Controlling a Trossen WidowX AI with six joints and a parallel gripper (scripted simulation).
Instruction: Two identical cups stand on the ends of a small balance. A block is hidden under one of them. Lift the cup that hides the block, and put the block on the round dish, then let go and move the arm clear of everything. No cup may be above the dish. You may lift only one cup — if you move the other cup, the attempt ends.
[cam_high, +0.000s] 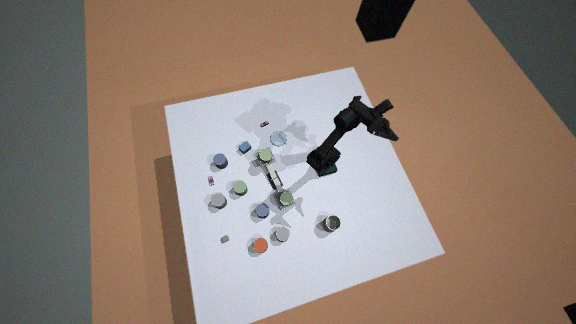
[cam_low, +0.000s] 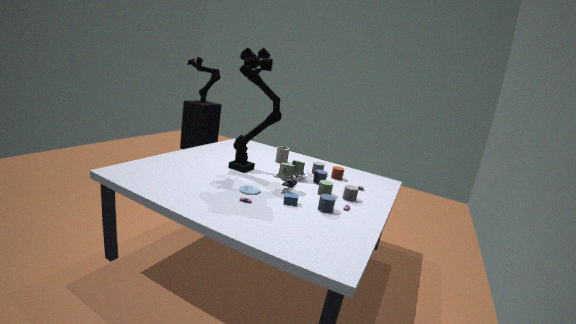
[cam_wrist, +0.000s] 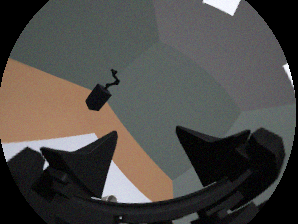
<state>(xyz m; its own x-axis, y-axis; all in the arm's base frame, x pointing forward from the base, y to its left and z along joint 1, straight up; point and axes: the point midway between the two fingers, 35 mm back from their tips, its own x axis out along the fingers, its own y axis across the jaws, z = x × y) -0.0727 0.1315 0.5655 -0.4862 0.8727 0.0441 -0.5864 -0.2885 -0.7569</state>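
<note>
The grey block is 56 cm below my gripper tip, 38 cm ahead of it and 1 cm to the right of it. The rest, counted from my gripper tip: beige cup: 56 cm below, 18 cm to the left, 18 cm ahead; pale blue round dish: 60 cm below, 40 cm to the right, 32 cm ahead; orange cup: 57 cm ahead, 56 cm below, 17 cm to the left.
</note>
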